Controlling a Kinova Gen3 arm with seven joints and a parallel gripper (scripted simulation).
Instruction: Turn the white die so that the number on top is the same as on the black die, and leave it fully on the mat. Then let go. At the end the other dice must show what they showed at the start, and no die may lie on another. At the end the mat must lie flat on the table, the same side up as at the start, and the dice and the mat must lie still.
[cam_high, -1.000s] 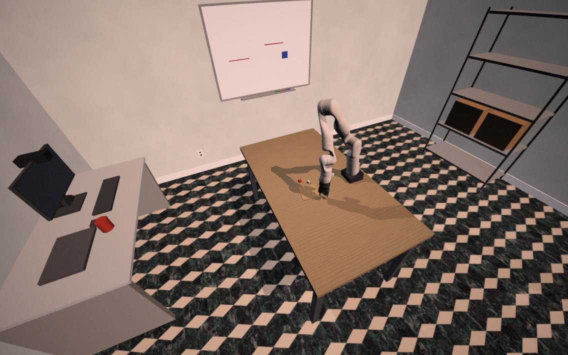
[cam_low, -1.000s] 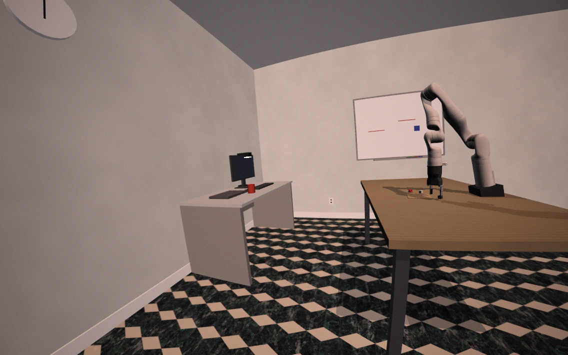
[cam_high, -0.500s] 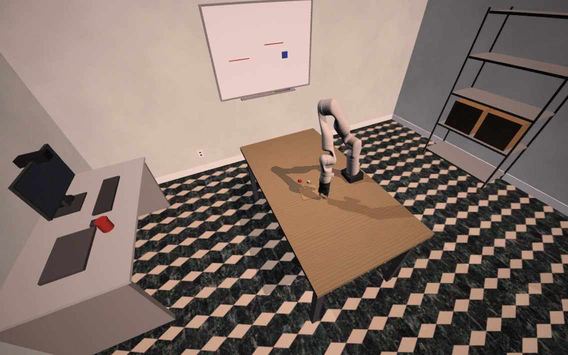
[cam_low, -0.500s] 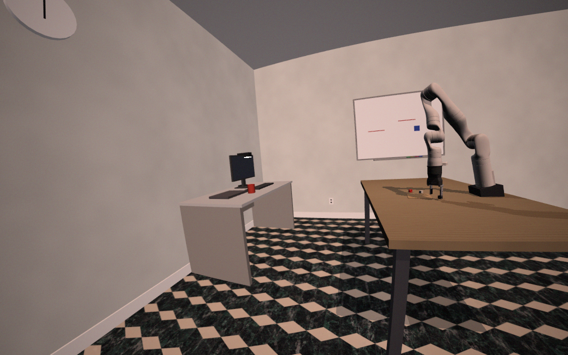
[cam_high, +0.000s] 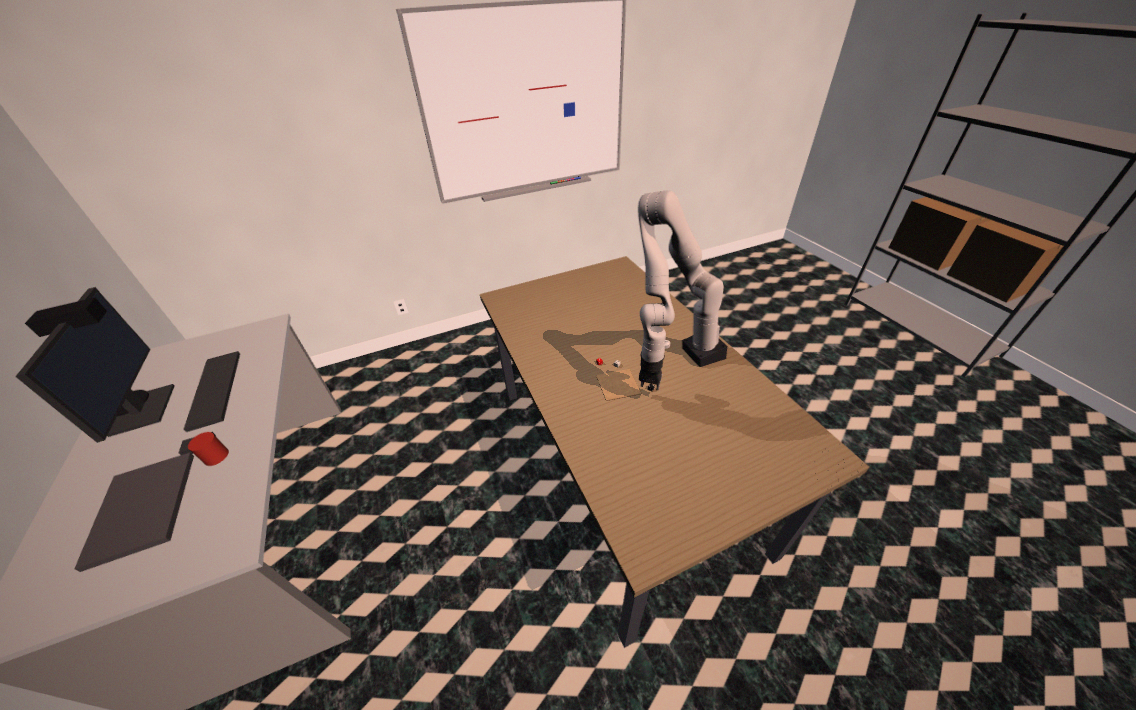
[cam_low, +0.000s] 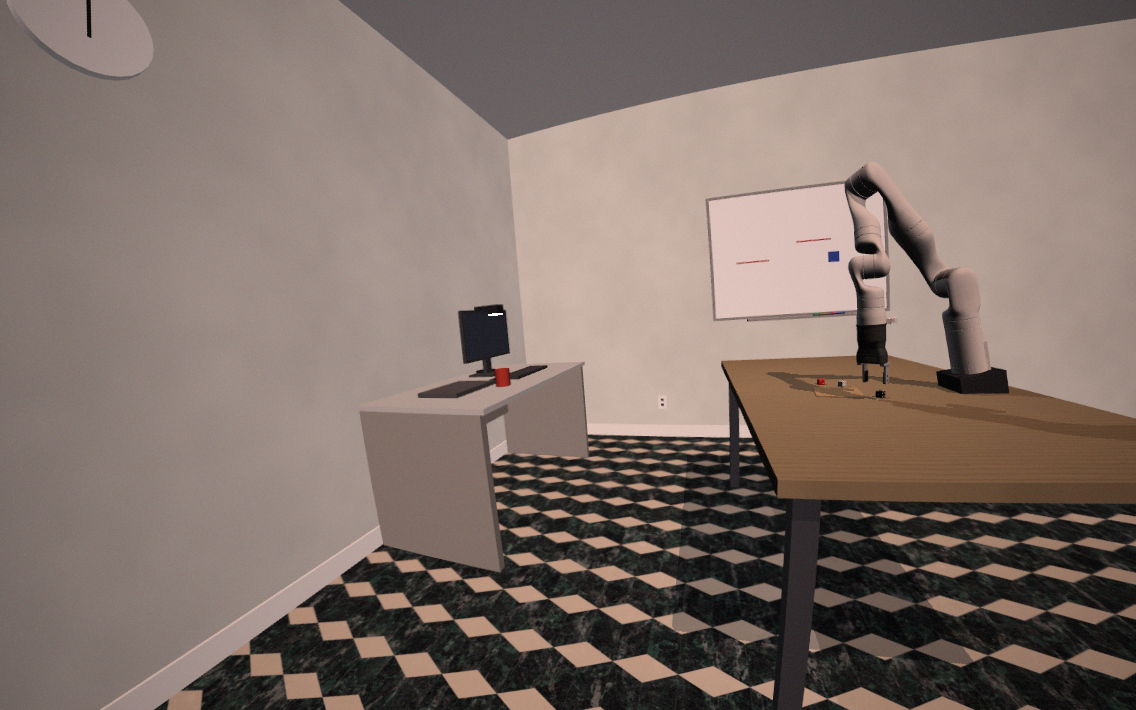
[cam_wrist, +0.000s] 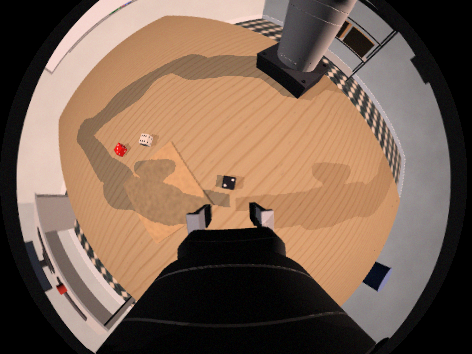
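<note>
My hand is 200 mm to the left of the white die, 60 mm above it and 40 mm short of it. Also, from my hand: black die (60 mm below, 30 mm to the right, 30 mm behind); red die (240 mm to the right, 100 mm ahead, 60 mm below); tan mat (100 mm to the right, 80 mm ahead, 70 mm below).
</note>
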